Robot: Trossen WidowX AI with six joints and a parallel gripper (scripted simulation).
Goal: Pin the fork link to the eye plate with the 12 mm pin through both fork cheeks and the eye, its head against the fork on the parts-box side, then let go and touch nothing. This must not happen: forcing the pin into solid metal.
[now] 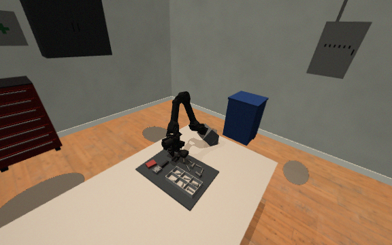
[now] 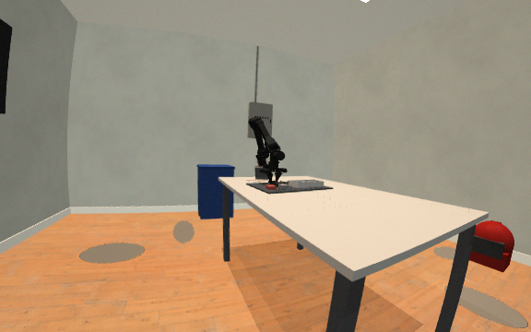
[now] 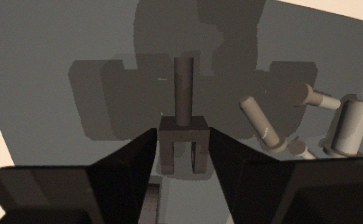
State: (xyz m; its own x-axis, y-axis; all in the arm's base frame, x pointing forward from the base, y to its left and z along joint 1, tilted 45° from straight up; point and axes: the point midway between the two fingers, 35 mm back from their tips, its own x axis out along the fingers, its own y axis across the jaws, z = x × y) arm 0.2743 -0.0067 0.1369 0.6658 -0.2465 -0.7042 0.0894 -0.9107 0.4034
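The fork link lies 30 mm below my hand. The rest, counted from my hand: eye plate: 80 mm ahead, 30 mm below, 20 mm to the right; then dark mat: 80 mm to the left, 70 mm ahead, 50 mm below; then grey block: 160 mm ahead, 20 mm to the right, 20 mm below.
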